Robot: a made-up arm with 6 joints.
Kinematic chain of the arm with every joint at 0, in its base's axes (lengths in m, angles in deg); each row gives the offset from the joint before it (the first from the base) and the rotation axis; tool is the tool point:
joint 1: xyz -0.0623 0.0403 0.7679 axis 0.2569 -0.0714 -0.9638
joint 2: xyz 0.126 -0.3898 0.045 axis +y
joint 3: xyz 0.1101 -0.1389 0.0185 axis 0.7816 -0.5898 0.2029
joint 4: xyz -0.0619 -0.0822 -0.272 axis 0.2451 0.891 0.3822
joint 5: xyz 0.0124 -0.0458 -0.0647 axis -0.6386 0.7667 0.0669
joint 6: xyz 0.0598 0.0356 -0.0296 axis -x
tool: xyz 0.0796 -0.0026 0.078
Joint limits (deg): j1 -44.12..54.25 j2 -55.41..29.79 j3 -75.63..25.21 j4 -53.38..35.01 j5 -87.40..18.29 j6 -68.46..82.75
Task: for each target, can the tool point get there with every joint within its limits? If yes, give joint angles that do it. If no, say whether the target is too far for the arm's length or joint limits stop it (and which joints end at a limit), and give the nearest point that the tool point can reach.
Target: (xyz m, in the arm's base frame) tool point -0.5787 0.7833 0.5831
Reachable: no: joint limits stop it (at a limit: joint 1, joint 2, joint 4, joint 5, joint 6) | nearest point -0.4817 -0.1893 0.3119 | short by 1.014 m
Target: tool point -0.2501 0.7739 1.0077
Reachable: no: joint limits stop it (at a limit: joint 1, joint 2, joint 3, joint 4, joint 6) | nearest point 0.5646 0.1246 0.8062 | short by 1.061 m
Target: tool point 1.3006 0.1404 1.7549
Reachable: no: too far | nearest point 0.7372 -0.0303 0.9265 | short by 1.016 m
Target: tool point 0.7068 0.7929 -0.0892
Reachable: no: too far | nearest point 0.5402 0.0554 0.5646 | short by 1.000 m
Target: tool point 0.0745 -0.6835 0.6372
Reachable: yes | joints 3.57 7.30 -44.05 -15.41 -17.09 57.19
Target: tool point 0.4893 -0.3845 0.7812
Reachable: yes | joints -14.88 -34.81 14.42 2.16 -25.71 35.41
